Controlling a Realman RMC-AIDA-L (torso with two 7-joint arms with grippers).
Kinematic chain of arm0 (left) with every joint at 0, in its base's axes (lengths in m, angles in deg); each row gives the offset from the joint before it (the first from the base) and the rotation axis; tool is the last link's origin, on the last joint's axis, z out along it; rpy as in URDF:
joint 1: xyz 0 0 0.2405 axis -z
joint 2: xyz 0 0 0 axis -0.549 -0.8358 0
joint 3: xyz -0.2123 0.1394 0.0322 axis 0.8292 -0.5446 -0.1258
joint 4: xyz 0 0 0 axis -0.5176 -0.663 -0.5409
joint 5: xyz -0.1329 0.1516 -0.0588 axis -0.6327 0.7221 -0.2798
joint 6: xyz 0 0 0 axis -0.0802 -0.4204 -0.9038
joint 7: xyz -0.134 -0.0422 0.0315 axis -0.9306 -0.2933 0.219
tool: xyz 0 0 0 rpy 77.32 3.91 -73.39
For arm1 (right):
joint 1: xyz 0 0 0.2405 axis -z
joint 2: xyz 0 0 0 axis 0.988 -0.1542 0
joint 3: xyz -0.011 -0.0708 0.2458 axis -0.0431 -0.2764 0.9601
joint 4: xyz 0 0 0 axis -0.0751 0.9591 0.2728
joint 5: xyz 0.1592 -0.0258 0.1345 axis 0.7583 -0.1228 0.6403
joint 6: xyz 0 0 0 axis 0.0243 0.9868 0.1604
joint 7: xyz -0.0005 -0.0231 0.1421 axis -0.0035 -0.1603 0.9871
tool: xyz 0 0 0 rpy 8.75 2.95 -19.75
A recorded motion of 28 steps. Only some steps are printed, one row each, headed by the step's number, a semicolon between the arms.
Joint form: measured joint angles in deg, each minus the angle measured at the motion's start. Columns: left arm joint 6, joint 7, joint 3, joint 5, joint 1, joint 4, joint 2; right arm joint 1, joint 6, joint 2, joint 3, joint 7, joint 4, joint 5.
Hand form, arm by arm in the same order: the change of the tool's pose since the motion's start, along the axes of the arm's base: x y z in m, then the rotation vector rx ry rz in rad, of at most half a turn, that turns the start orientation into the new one. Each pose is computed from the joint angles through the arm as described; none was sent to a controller.
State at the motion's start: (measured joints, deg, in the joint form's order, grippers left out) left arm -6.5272 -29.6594 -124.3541 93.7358 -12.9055 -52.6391 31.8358; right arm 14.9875 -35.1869 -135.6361 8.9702 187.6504 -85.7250 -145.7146
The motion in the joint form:
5: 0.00 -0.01 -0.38 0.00 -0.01 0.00 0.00; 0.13 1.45 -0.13 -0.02 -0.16 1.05 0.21
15: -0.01 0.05 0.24 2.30 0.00 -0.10 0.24; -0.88 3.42 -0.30 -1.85 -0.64 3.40 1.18
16: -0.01 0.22 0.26 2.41 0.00 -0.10 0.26; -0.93 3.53 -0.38 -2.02 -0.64 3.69 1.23
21: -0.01 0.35 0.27 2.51 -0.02 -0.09 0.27; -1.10 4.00 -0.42 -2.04 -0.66 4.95 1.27
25: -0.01 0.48 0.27 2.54 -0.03 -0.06 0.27; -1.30 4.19 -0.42 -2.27 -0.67 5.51 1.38
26: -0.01 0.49 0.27 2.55 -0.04 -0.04 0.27; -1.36 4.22 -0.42 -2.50 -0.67 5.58 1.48
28: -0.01 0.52 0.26 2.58 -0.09 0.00 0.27; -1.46 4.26 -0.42 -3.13 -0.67 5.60 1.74
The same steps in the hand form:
5: 0.0001 -0.0010 -0.0010 -0.0057 0.0020 -0.0025; 0.0033 0.0001 -0.0034 0.0075 0.0053 -0.0028
15: -0.0007 -0.0036 -0.0041 -0.0219 0.0218 -0.0162; 0.0030 -0.0006 -0.0111 -0.0049 -0.0060 0.0171
16: -0.0007 -0.0038 -0.0044 -0.0213 0.0238 -0.0190; 0.0035 -0.0014 -0.0123 -0.0082 -0.0080 0.0161
21: -0.0009 -0.0041 -0.0046 -0.0212 0.0256 -0.0209; 0.0067 -0.0030 -0.0145 -0.0134 -0.0118 0.0055
25: -0.0011 -0.0042 -0.0046 -0.0205 0.0268 -0.0222; 0.0073 -0.0036 -0.0156 -0.0170 -0.0154 0.0042
26: -0.0012 -0.0043 -0.0047 -0.0207 0.0271 -0.0219; 0.0071 -0.0037 -0.0159 -0.0187 -0.0172 0.0060
28: -0.0016 -0.0047 -0.0048 -0.0212 0.0278 -0.0210; 0.0065 -0.0040 -0.0165 -0.0223 -0.0217 0.0119

